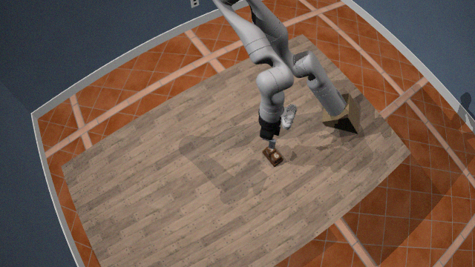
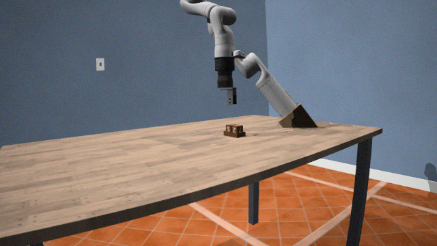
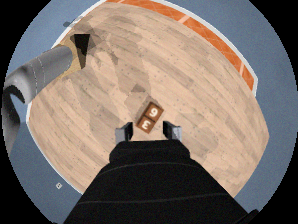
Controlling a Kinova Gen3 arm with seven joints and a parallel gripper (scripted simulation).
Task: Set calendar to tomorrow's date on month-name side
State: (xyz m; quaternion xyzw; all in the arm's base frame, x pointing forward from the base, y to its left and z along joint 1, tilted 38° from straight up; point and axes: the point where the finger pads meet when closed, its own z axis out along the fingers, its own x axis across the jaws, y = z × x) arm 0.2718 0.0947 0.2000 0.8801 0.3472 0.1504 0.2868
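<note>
The dark brown calendar tray lies 130 mm below my hand and 10 mm to the left of it.
</note>
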